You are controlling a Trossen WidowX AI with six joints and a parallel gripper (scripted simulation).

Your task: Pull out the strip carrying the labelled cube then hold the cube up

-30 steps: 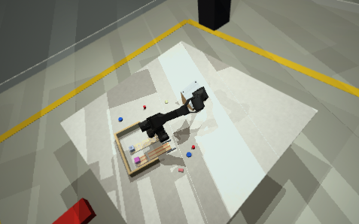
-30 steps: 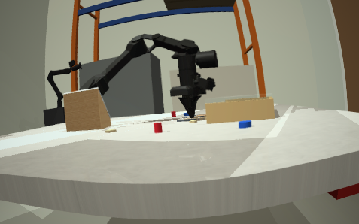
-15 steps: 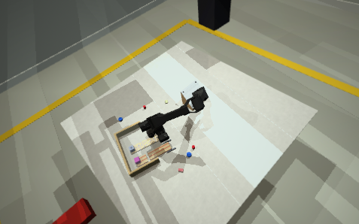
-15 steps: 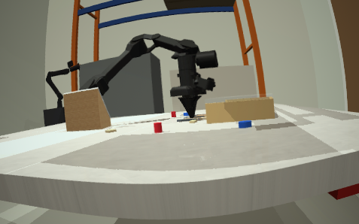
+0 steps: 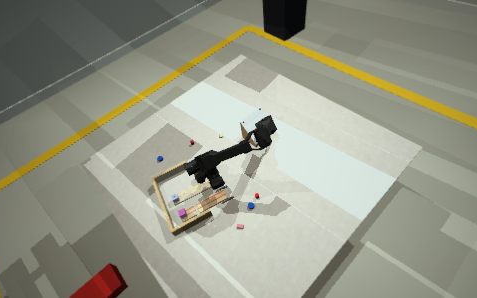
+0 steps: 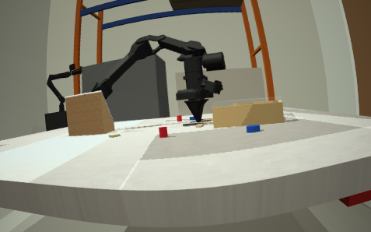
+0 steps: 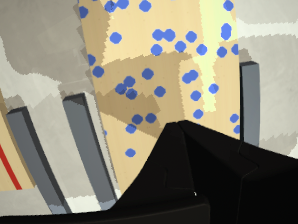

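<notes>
Right now my gripper tip is 210 mm short of the pale blue cube marked k, 50 mm to the left of it and 20 mm below it. Round my gripper tip: pink block: 60 mm ahead, 270 mm to the left; red-lined strip: 80 mm ahead, 80 mm to the left.
</notes>
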